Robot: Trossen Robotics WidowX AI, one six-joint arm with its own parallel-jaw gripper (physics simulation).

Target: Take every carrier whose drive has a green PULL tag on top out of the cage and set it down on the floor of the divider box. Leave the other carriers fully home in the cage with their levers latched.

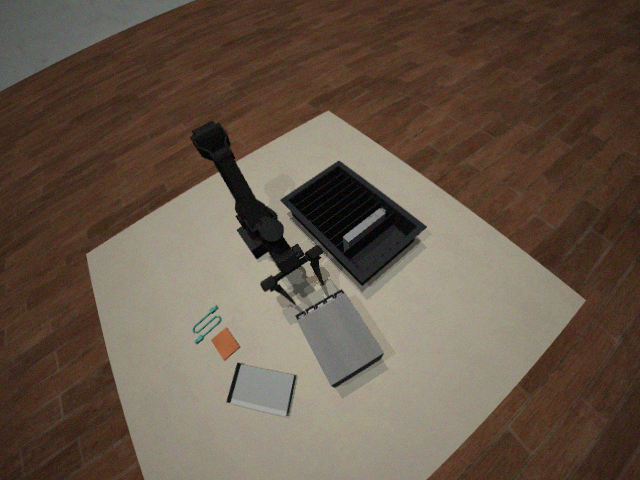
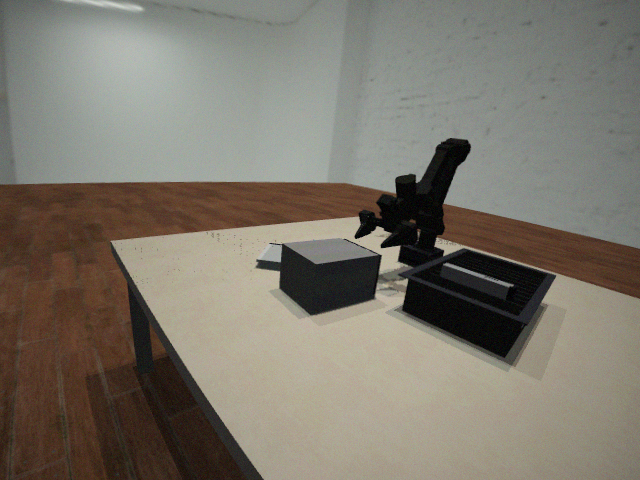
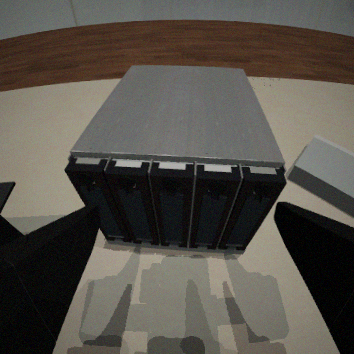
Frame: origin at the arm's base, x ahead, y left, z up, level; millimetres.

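Seen in the pictures: gripper, fingertip midpoint: [image 1: 309,294] [image 2: 367,242] [image 3: 188,211]; arm's base, link origin: [image 2: 425,247].
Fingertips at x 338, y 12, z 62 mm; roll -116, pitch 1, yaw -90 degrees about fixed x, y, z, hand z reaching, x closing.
Offsets run from my fingertips to a thing's top centre. "spot": to the spot under its first point. Level surfaces: height alone.
The grey cage @(127 mm ahead, 1 mm right, 3 mm down) [image 1: 341,338] [image 2: 325,279] [image 3: 180,110] stands on the table. Several dark-fronted carriers [image 3: 172,205] fill its front side by side, about flush, with pale strips along their top edges. Their drive tops are hidden under the cage top, so no green PULL tag shows; lever latching is too dark to tell. The black divider box @(171 mm back, 264 mm left, 30 mm down) [image 1: 325,240] [image 2: 454,322] has thin dividers and a wider open bay. A long pale grey block @(91 mm back, 270 mm left, 10 mm down) [image 1: 364,227] [image 2: 475,279] stands in it at the bay's edge. My gripper [image 1: 311,300] [image 2: 370,241] [image 3: 188,211] is open and empty, in front of the carriers, its fingers spread wide.
A flat pale grey case @(106 mm ahead, 251 mm right, 95 mm down) [image 1: 262,390] [image 2: 268,256] [image 3: 327,165] with dark edges lies beside the cage. An orange square @(spot: 70 mm back, 287 mm right, 117 mm down) [image 1: 225,343] and a teal cable @(162 mm back, 316 mm right, 113 mm down) [image 1: 207,324] lie on the table @(122 mm down) [image 1: 465,310]. The divider box stands on the cage's other side, near the arm's base.
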